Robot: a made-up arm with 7 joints. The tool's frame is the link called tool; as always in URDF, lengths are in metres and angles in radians. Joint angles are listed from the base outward.
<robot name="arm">
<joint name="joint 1" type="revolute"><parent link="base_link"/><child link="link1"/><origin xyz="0.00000 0.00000 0.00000" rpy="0.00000 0.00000 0.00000"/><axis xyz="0.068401 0.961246 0.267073"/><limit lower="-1.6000" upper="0.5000"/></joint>
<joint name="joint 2" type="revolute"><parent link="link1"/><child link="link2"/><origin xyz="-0.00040 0.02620 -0.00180" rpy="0.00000 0.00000 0.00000"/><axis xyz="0.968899 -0.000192 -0.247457"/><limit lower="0.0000" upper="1.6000"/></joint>
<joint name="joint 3" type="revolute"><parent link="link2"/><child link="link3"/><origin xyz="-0.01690 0.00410 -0.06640" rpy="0.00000 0.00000 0.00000"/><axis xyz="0.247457 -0.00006 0.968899"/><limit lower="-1.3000" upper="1.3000"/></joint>
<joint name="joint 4" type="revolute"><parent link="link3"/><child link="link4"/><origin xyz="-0.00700 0.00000 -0.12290" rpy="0.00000 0.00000 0.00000"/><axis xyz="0.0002 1 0.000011"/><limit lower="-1.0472" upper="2.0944"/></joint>
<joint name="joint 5" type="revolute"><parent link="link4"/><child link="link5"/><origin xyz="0.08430 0.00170 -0.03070" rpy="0.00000 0.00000 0.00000"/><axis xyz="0.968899 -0.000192 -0.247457"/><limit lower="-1.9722" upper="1.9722"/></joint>
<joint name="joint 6" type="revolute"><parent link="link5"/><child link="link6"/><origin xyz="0.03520 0.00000 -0.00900" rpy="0.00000 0.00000 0.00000"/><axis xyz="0.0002 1 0.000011"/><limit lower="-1.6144" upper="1.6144"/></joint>
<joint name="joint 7" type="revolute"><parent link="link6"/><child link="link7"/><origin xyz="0.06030 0.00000 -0.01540" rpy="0.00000 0.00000 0.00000"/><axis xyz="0.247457 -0.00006 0.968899"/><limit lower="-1.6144" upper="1.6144"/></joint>
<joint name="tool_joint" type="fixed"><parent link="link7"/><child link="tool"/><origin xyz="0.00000 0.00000 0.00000" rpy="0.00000 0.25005 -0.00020"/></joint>
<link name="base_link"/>
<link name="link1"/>
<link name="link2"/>
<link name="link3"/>
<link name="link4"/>
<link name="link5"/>
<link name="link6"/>
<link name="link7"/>
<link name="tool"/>
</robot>
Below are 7 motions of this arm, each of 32 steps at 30 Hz.
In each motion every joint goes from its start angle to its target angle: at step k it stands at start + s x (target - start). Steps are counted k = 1, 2, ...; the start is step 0. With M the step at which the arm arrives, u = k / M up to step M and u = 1 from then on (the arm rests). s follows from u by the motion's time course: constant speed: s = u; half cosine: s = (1 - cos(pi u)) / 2; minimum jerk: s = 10 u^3 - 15 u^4 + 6 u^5.
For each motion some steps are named. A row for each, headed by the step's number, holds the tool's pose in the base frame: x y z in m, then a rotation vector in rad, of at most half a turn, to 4 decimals.
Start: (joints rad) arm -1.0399 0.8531 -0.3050 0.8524 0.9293 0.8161 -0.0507
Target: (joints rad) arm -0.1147 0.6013 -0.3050 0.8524 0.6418 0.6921 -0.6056
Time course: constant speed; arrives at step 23
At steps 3, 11, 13, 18, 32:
3: 0.2884 0.2229 -0.1049 1.6107 0.9455 0.6468
11: 0.2268 0.2255 -0.2049 1.4454 1.3607 0.2145
13: 0.2058 0.2252 -0.2264 1.3832 1.4642 0.1135
18: 0.1451 0.2222 -0.2719 1.1906 1.7176 -0.1234
32: 0.0753 0.2152 -0.3037 0.9449 1.9569 -0.3336

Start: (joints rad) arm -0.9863 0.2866 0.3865 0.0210 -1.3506 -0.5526 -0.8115
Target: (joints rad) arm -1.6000 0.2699 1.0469 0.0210 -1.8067 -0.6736 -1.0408
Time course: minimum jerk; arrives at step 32
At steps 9, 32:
9: 0.2712 0.1351 0.0190 -0.7523 -1.8440 -0.5305
32: 0.2447 0.1894 0.0700 -1.0958 -2.8490 -0.1265

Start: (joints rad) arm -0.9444 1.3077 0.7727 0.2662 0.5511 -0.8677 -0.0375
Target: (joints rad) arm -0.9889 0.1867 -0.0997 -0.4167 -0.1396 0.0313 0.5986
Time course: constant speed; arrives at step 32
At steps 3, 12, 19, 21, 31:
3: 0.1631 0.2079 0.1404 1.5655 -1.3390 0.5920
12: 0.2187 0.1576 0.0936 0.9473 -1.4295 0.5078
19: 0.2444 0.1002 0.0630 0.4623 -1.3689 0.4146
21: 0.2481 0.0816 0.0558 0.3293 -1.3323 0.3813
31: 0.2378 -0.0174 0.0345 -0.2607 -1.0524 0.1563

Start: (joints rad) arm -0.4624 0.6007 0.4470 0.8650 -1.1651 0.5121 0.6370
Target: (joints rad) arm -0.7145 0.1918 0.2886 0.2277 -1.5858 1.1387 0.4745
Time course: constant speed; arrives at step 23
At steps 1, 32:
1: 0.2083 0.2134 -0.2333 -0.8058 0.8814 1.0343
32: 0.2676 0.0217 -0.1307 -1.0233 0.8640 -0.4909

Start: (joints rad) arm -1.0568 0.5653 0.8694 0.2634 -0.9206 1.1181 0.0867
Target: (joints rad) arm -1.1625 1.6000 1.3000 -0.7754 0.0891 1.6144 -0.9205
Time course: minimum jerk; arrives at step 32
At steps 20, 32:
20: 0.0402 0.2360 0.1469 0.1496 -0.6463 0.3989
32: -0.0503 0.1843 0.1495 0.4407 -0.9232 0.6157

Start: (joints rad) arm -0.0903 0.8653 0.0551 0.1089 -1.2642 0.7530 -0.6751
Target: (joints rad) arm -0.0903 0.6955 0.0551 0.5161 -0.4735 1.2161 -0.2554
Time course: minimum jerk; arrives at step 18
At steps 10, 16, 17, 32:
10: 0.1233 0.2039 -0.2496 -0.4408 1.3375 -0.1064
16: 0.0867 0.2136 -0.2699 -0.2025 1.7252 0.2224
17: 0.0857 0.2137 -0.2703 -0.1954 1.7352 0.2306
32: 0.0855 0.2138 -0.2703 -0.1943 1.7367 0.2319

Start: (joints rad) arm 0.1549 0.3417 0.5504 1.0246 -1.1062 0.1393 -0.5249
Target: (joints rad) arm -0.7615 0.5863 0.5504 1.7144 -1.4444 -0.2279 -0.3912
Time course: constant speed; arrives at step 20
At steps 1, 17, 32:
1: -0.0304 0.2039 -0.3296 -0.9960 0.5390 0.8157
17: 0.1478 0.2197 -0.2907 -1.1332 0.0587 0.9819
32: 0.1747 0.2182 -0.2725 -1.1769 -0.0194 1.0242

